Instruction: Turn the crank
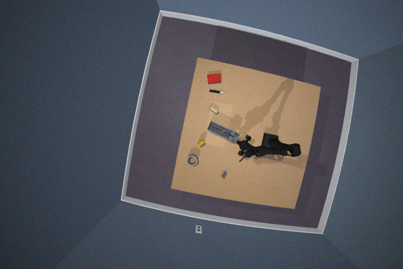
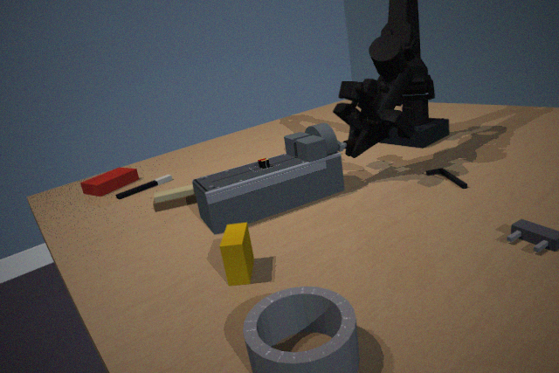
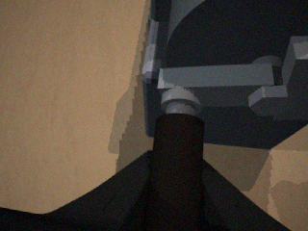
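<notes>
The red pointer lies 170 mm ahead of my gripper tip, 40 mm to the right of it and 30 mm above it. The rest, counted from my gripper tip: black hex key: 130 mm behind, 110 mm to the left, 50 mm below; yellow block: 300 mm ahead, 130 mm to the left, 30 mm below; black crank handle: 20 mm behind, 20 mm above.
</notes>
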